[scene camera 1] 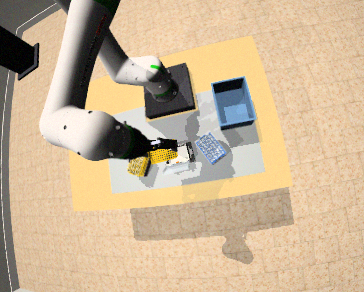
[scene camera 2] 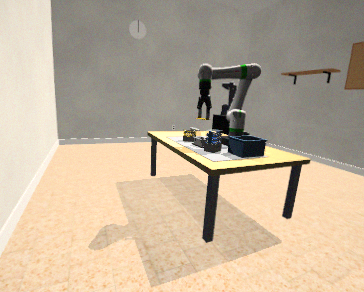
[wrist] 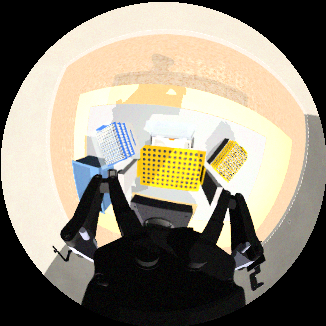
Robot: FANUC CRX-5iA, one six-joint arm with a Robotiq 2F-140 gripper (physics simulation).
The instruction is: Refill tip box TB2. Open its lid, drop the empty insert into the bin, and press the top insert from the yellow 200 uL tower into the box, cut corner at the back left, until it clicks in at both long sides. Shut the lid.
Scene:
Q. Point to a lid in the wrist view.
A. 171,129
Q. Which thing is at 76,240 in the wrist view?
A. My gripper.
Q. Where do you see a grey mat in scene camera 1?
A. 244,157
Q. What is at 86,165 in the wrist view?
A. A blue bin.

